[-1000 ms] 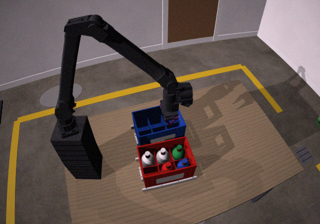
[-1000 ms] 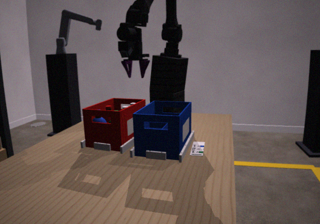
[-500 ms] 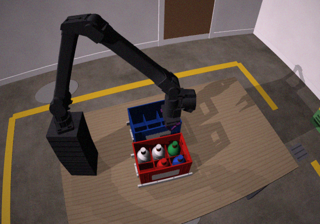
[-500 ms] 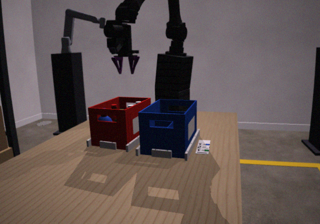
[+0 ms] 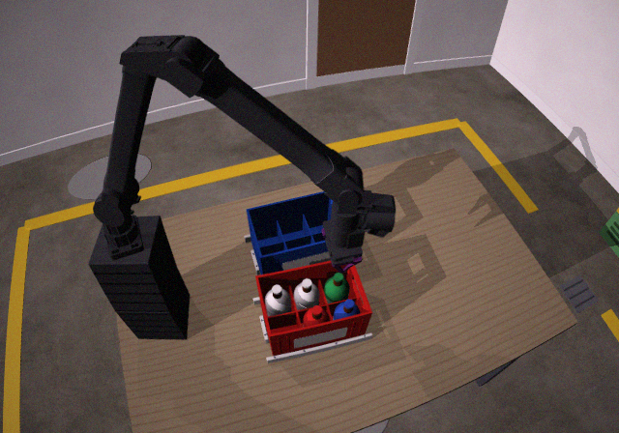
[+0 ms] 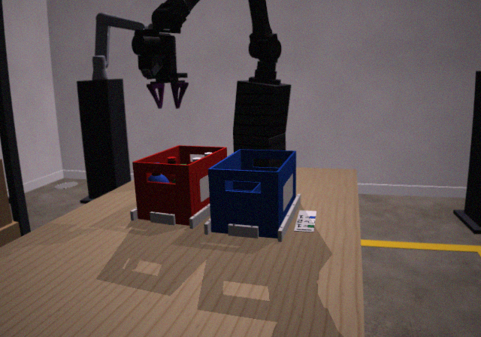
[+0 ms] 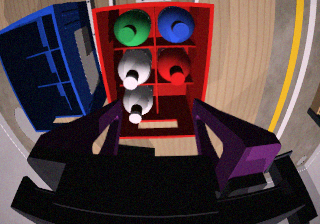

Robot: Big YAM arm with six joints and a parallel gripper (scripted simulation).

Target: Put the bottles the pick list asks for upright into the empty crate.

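The green bottle lies 24 cm below my hand, 4 cm to the left of it and 3 cm ahead of it. Also, from my hand: blue bottle 24 cm below, 4 cm to the right, 2 cm ahead; red crate 25 cm below, 6 cm behind, 1 cm to the left; red bottle 24 cm below, 6 cm behind, 2 cm to the right.
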